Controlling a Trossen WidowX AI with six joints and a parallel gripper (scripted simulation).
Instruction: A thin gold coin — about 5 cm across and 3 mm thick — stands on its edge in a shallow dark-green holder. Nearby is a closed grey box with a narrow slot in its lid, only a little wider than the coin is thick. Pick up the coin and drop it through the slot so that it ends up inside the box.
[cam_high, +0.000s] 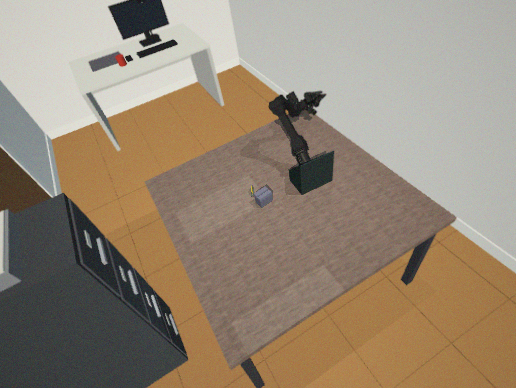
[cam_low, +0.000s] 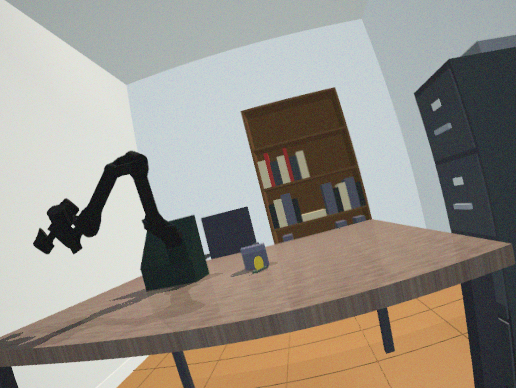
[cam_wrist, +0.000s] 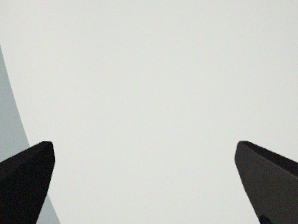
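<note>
The gold coin is 64 cm ahead of my gripper tip, 17 cm to the left of it and 30 cm below it.
</note>
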